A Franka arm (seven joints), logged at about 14 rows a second.
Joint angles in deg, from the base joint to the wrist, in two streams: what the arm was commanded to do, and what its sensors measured. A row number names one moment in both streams.
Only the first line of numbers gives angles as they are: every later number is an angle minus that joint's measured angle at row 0.
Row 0, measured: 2.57 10.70 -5.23 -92.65 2.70 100.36 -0.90
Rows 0 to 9, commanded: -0.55 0.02 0.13 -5.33 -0.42 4.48 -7.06; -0.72 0.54 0.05 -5.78 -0.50 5.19 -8.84; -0.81 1.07 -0.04 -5.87 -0.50 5.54 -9.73; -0.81 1.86 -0.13 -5.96 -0.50 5.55 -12.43; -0.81 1.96 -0.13 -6.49 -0.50 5.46 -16.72; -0.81 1.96 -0.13 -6.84 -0.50 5.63 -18.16; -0.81 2.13 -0.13 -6.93 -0.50 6.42 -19.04; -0.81 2.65 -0.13 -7.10 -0.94 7.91 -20.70; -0.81 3.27 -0.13 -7.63 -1.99 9.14 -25.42; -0.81 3.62 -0.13 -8.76 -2.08 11.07 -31.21
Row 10, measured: -0.30 3.26 -0.43 -6.69 -1.10 7.79 -23.17
